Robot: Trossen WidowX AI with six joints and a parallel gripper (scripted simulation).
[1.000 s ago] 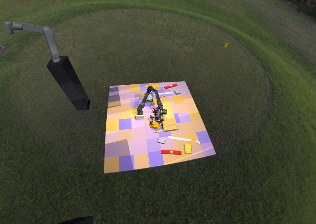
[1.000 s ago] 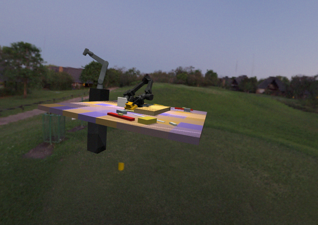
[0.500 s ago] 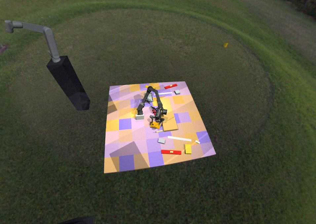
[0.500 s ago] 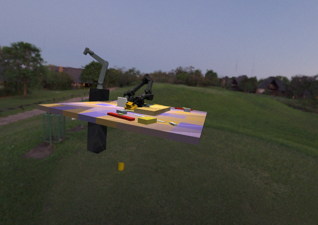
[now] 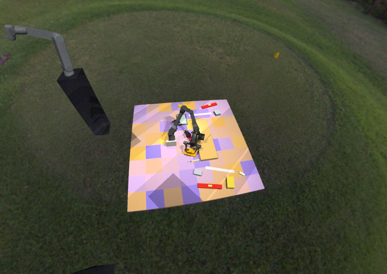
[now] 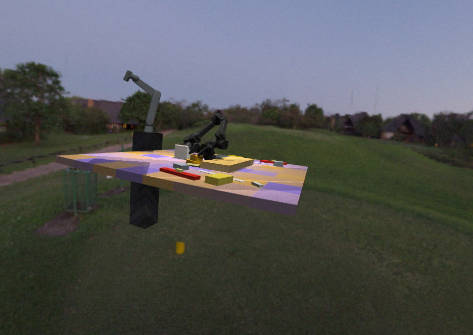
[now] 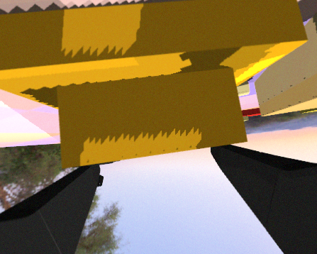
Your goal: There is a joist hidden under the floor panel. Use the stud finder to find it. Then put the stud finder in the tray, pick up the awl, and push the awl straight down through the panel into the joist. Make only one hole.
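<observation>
My gripper tip is 3 cm to the right of the yellow stud finder and 2 cm above it. From my gripper tip the other things lie so: grey block: 5 cm ahead, 20 cm to the right, 5 cm below; awl: 1 cm ahead, 7 cm to the right, 5 cm below; yellow block: 34 cm ahead, 35 cm to the right, 5 cm below.
</observation>
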